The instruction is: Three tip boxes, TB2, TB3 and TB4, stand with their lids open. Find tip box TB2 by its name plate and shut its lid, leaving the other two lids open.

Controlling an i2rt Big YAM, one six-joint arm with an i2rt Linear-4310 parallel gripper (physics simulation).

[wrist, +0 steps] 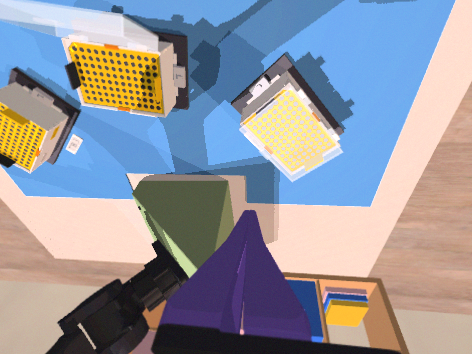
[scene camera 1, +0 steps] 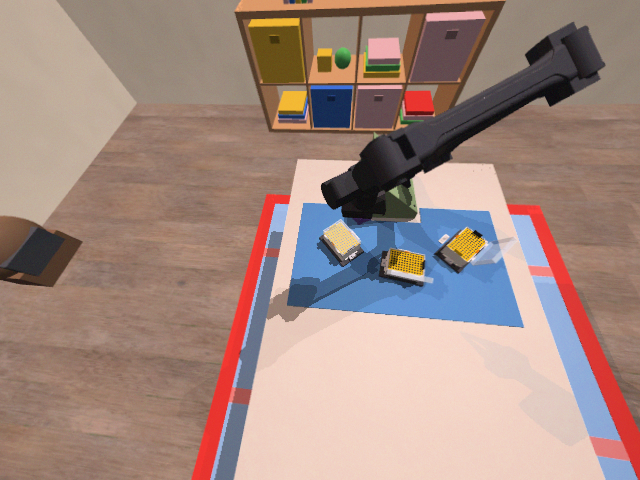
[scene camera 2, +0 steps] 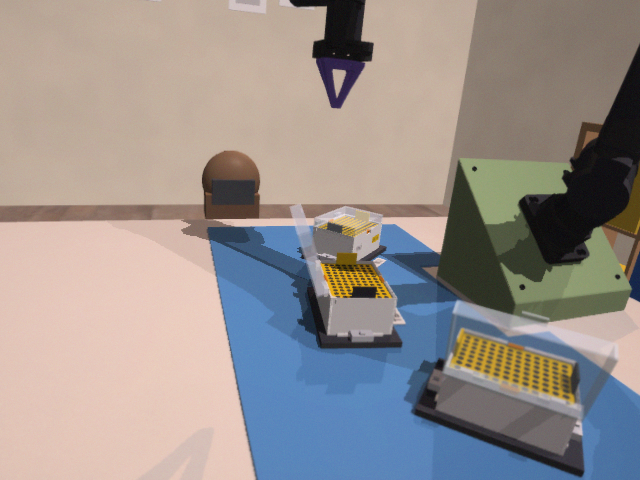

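Seen in the pictures: gripper, fingertip midpoint: (wrist: 250, 216) (scene camera 1: 358, 222) (scene camera 2: 335, 108); arm's base at its link origin: (wrist: 176, 267) (scene camera 2: 550, 229).
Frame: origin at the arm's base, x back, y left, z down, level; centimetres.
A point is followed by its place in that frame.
One tip box (scene camera 1: 341, 238) @[x -27.7, y -22.0, z 3.9 cm] (scene camera 2: 356, 242) @[x -27.6, y -15.5, z 6.8 cm] (wrist: 292, 132) @[x -27.9, y -22.0, z 3.9 cm] has its clear lid down over the yellow tip rack. The middle box (scene camera 1: 405, 264) @[x -36.2, y 0.3, z 5.9 cm] (scene camera 2: 360, 315) (wrist: 117, 77) @[x -35.8, y 0.8, z 5.9 cm] has its lid (scene camera 2: 305, 248) @[x -44.3, y 5.0, z -0.9 cm] (wrist: 100, 30) @[x -42.0, y -4.8, z -3.0 cm] standing open. The third box (scene camera 1: 465, 246) @[x -28.6, y 21.9, z 5.9 cm] (scene camera 2: 506, 403) (wrist: 20, 135) @[x -27.9, y 21.0, z 5.9 cm] also has its lid (scene camera 1: 493, 251) @[x -31.9, y 28.2, z 2.4 cm] (scene camera 2: 594, 356) @[x -31.0, y 31.9, z -2.2 cm] open. The name plates, such as a white one (scene camera 1: 444, 238) @[x -22.5, y 18.2, z 11.4 cm] (wrist: 74, 144) @[x -22.7, y 17.9, z 11.4 cm] by the third box, are too small to read. My gripper (scene camera 2: 336, 105) @[x -33.0, y -17.7, z -15.7 cm] (wrist: 250, 216) @[x -33.0, y -17.7, z -15.7 cm] is shut and empty, high above the boxes; the arm mostly hides it in scene camera 1.
The boxes stand on a blue mat (scene camera 1: 336, 294) @[x -46.4, y -23.3, z 11.6 cm] (scene camera 2: 279, 413) @[x -49.8, y 16.9, z 11.6 cm] on the pale table (scene camera 1: 413, 392) @[x -73.9, y -0.1, z 11.9 cm]. The green sloped arm base (scene camera 2: 480, 227) @[x -13.1, y -2.0, z -0.1 cm] (wrist: 185, 215) @[x -13.1, y -4.2, z 2.3 cm] is at the mat's edge. A cube shelf (scene camera 1: 356, 83) stands behind the table.
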